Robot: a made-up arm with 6 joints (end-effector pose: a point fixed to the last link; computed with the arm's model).
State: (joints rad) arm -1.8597 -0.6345 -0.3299 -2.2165 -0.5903 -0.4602
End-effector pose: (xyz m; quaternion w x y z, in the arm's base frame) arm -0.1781 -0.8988 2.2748 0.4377 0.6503 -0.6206 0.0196
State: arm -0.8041 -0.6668 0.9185 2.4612 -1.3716 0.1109
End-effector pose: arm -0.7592 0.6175 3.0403 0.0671 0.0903 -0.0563 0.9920
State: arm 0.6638 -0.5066 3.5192 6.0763 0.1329 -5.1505
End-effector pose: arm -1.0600 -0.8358 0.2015 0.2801 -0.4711 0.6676 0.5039
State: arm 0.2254 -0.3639 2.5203 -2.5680 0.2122 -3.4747
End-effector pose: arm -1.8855 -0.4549 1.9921 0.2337 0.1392 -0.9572 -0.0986
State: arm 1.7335 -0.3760 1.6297 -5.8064 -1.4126 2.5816
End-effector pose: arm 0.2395 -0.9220 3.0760 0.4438 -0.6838 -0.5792 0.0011
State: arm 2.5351 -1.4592 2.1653 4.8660 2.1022 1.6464
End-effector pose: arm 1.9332 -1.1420 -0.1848 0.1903 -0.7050 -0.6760 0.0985
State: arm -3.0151 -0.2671 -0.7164 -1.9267 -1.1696 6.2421
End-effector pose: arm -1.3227 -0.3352 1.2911 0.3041 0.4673 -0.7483 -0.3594
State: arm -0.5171 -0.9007 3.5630 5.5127 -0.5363 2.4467
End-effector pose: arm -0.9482 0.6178 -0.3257 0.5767 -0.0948 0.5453 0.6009
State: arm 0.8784 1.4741 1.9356 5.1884 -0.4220 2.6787
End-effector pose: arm 1.7912 2.2692 1.5013 0.5770 -0.5607 -0.5070 0.3093
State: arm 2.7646 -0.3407 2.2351 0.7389 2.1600 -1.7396
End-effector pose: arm 1.4299 -0.6818 2.2068 0.4720 -0.3306 0.8140 0.0731
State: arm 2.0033 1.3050 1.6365 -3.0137 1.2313 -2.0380
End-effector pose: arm -1.1919 2.6368 1.3520 0.2402 -0.6059 -0.2175 0.7266
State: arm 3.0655 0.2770 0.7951 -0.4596 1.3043 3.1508
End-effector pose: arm -1.6863 0.2110 2.8123 0.7764 -0.1135 -0.5938 0.1783
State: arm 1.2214 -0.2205 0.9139 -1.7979 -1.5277 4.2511
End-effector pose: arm -0.0646 0.3688 3.2167 0.0364 -0.0980 -0.9356 -0.3372
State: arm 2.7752 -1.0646 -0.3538 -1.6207 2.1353 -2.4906
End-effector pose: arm 0.0713 0.1462 2.1672 0.5750 -0.7050 -0.1455 0.3889
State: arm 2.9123 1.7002 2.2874 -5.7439 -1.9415 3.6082
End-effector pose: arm -2.5364 0.6864 1.1480 0.6709 0.1882 0.6953 0.1763
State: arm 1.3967 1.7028 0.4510 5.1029 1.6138 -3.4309
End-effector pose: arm 0.5504 2.1057 -0.9925 0.2945 -0.9478 -0.1117 -0.0498
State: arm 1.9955 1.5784 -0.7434 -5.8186 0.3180 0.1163
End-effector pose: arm -0.2327 0.4492 -0.8908 0.0549 -0.7243 0.3632 0.5835
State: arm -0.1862 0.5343 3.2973 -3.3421 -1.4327 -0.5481
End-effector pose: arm -0.7019 0.0937 1.8309 0.1348 -0.4738 0.3377 0.8021
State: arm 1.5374 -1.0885 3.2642 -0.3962 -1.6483 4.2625
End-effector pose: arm -0.1231 -1.4733 -0.2802 0.3739 -0.3924 0.2957 -0.7866
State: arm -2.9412 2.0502 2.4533 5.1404 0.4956 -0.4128
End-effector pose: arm -2.7255 -0.4688 0.7615 0.1133 -0.2925 -0.7169 -0.6226
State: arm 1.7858 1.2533 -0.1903 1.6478 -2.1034 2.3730
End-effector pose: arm -0.2184 1.7733 -0.4490 0.8469 0.4497 -0.1907 0.2102
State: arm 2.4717 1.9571 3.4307 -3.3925 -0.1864 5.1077
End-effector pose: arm -1.0309 0.8279 1.7072 0.6855 0.2775 -0.6278 0.2427
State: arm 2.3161 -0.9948 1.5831 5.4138 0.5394 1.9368
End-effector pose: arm 1.7059 -1.7374 1.8810 0.5738 0.7880 -0.2185 -0.0460
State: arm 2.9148 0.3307 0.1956 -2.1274 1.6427 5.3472
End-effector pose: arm -1.9828 0.6244 1.6084 0.4605 0.6726 0.5790 0.0155
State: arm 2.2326 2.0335 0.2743 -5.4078 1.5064 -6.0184
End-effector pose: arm -0.9495 0.9795 -1.6060 0.0022 -0.0922 -0.0580 0.9941
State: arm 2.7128 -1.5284 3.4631 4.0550 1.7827 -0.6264
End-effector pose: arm 0.6485 -0.1331 -0.8157 0.8862 0.4038 0.0763 0.2140
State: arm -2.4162 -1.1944 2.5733 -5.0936 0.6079 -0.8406
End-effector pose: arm 1.7317 1.3994 -0.1692 0.3765 0.8581 0.1215 -0.3273
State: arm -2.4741 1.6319 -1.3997 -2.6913 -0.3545 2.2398
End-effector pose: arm 0.1457 0.0779 -0.0016 0.1399 -0.9380 -0.1958 0.2497
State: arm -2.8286 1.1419 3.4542 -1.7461 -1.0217 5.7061
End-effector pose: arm -0.0692 -0.1919 2.0687 0.9109 -0.1398 -0.0985 -0.3757
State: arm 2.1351 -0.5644 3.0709 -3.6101 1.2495 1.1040
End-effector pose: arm 0.9282 -1.6203 0.8414 0.5793 -0.4063 -0.0188 -0.7064
